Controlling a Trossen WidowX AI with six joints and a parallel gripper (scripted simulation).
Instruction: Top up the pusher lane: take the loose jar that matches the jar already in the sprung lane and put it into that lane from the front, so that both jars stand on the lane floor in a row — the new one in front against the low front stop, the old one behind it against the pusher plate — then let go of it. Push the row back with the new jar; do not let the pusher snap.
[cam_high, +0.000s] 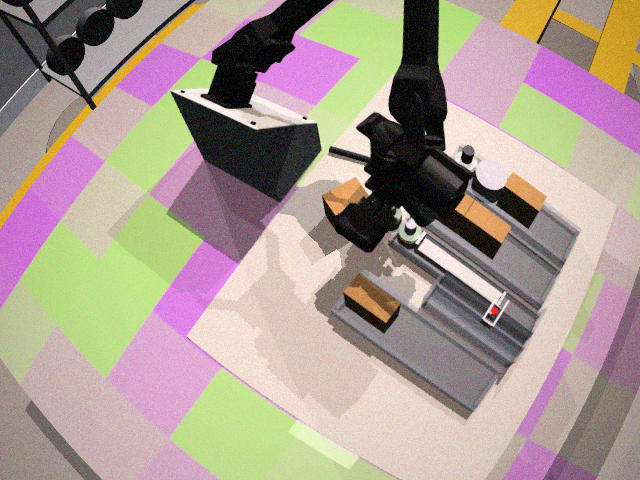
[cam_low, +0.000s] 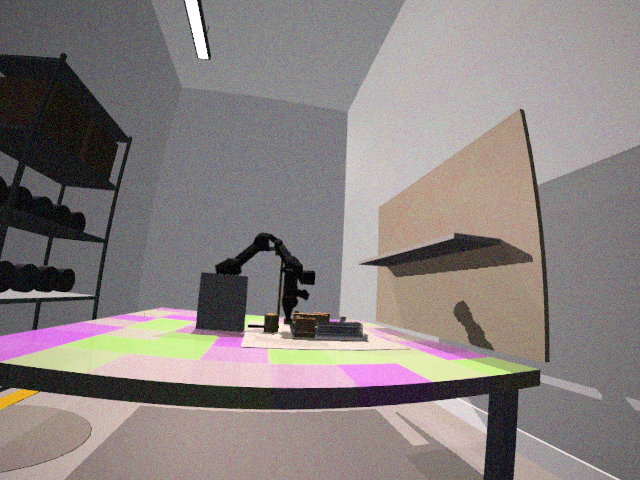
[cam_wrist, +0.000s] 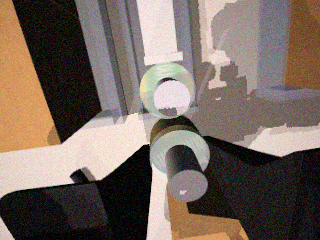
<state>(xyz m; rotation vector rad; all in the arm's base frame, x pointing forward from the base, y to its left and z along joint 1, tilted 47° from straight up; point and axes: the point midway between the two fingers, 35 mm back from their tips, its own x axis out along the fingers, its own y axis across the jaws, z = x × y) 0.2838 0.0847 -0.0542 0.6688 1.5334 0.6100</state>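
My gripper tip is 100 mm past the dark rod, 90 mm to the right of it and 40 mm above it. The rest, counted from my gripper tip: red marker (220 mm ahead, 50 mm to the right, 20 mm above).
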